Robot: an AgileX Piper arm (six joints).
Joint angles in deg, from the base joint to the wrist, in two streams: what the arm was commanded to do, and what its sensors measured. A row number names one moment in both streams.
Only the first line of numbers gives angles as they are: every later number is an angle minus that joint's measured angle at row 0.
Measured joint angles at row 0:
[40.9, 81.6, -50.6, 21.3, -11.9, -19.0]
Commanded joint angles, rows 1 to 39:
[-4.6, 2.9, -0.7, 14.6, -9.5, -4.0]
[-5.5, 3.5, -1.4, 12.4, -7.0, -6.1]
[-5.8, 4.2, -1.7, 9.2, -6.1, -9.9]
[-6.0, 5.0, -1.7, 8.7, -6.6, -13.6]
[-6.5, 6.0, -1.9, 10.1, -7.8, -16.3]
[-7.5, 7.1, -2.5, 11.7, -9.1, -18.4]
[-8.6, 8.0, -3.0, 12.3, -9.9, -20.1]
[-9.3, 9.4, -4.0, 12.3, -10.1, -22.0]
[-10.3, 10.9, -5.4, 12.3, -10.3, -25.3]
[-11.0, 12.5, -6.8, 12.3, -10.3, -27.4]
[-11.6, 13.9, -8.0, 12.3, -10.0, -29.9]
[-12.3, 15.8, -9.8, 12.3, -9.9, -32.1]
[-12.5, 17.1, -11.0, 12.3, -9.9, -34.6]
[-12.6, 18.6, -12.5, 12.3, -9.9, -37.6]
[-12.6, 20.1, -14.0, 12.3, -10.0, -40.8]
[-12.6, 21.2, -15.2, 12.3, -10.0, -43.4]
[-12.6, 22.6, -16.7, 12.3, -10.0, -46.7]
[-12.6, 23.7, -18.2, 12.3, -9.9, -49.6]
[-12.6, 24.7, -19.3, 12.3, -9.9, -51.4]
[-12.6, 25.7, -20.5, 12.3, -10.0, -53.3]
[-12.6, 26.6, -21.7, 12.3, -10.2, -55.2]
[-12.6, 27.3, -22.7, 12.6, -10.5, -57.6]
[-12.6, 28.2, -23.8, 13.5, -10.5, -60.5]
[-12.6, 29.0, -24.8, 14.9, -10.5, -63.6]
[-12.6, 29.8, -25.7, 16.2, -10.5, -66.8]
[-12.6, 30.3, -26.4, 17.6, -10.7, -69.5]
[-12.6, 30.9, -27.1, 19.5, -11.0, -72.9]
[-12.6, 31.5, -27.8, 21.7, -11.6, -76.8]
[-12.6, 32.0, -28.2, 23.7, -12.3, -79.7]
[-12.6, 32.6, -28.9, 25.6, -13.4, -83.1]
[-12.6, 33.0, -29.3, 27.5, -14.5, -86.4]
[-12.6, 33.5, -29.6, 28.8, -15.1, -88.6]
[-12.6, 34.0, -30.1, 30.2, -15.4, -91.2]
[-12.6, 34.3, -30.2, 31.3, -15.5, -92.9]
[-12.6, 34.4, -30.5, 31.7, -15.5, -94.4]
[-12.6, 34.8, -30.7, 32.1, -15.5, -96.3]
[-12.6, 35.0, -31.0, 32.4, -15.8, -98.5]
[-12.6, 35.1, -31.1, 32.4, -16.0, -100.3]
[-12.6, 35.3, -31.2, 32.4, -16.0, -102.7]
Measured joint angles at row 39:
[-12.3, 35.5, -29.7, 32.0, -11.7, -94.0]
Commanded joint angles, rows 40 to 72:
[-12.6, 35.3, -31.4, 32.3, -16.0, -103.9]
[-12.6, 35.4, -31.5, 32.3, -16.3, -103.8]
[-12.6, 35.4, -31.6, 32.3, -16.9, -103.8]
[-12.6, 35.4, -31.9, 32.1, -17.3, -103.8]
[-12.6, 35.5, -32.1, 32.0, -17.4, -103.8]
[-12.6, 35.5, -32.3, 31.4, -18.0, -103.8]
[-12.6, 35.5, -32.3, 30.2, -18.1, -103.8]
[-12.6, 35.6, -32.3, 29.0, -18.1, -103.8]
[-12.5, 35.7, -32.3, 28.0, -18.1, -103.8]
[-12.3, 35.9, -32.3, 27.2, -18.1, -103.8]
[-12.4, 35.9, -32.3, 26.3, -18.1, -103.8]
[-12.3, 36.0, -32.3, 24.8, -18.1, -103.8]
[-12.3, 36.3, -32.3, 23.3, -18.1, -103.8]
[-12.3, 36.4, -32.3, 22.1, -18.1, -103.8]
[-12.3, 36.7, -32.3, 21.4, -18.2, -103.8]
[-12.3, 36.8, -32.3, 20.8, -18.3, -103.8]
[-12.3, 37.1, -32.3, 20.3, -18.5, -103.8]
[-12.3, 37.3, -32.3, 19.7, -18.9, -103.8]
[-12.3, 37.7, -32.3, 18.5, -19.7, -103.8]
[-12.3, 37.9, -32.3, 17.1, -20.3, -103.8]
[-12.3, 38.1, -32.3, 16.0, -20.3, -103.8]
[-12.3, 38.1, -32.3, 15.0, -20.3, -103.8]
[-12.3, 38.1, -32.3, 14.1, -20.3, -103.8]
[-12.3, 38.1, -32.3, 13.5, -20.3, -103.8]
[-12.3, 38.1, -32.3, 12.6, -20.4, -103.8]
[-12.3, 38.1, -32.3, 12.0, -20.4, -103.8]
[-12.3, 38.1, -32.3, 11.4, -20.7, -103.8]
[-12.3, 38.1, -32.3, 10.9, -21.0, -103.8]
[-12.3, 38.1, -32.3, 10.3, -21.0, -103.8]
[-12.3, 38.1, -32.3, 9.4, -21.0, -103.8]
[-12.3, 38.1, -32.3, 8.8, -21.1, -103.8]
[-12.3, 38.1, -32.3, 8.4, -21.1, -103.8]
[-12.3, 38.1, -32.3, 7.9, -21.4, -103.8]
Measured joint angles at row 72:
[-12.3, 39.0, -31.5, 10.8, -16.9, -102.4]
